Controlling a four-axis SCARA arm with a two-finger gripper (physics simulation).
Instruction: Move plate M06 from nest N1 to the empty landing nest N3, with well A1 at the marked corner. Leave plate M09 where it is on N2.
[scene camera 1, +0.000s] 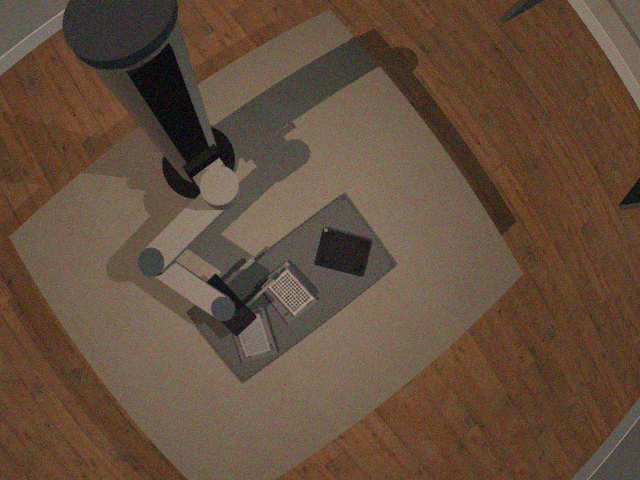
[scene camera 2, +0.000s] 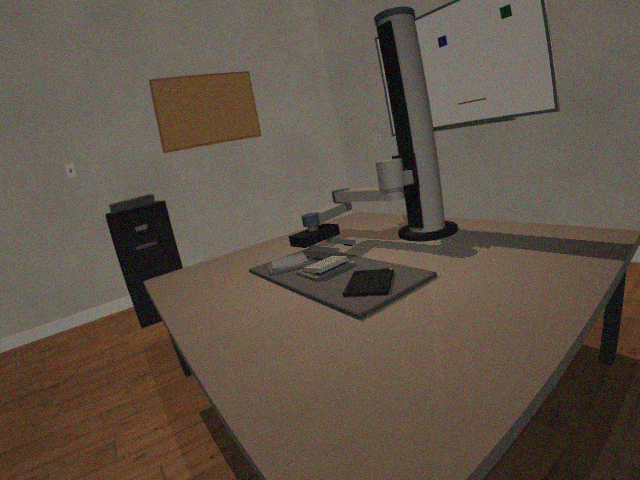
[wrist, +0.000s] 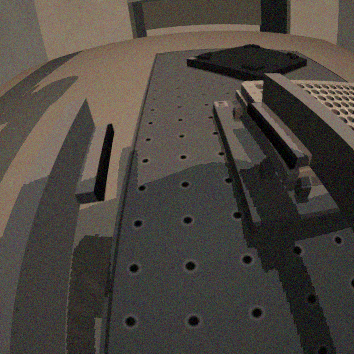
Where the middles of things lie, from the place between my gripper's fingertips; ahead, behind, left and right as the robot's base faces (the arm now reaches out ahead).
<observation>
Now: hand 110 mm short of the white well plate M06 (scene camera 1: 289, 290), 20 mm to the right of it and 20 mm above it. Round my hand: black nest (scene camera 1: 339, 251): 110 mm ahead, 240 mm to the left, 40 mm below.
</observation>
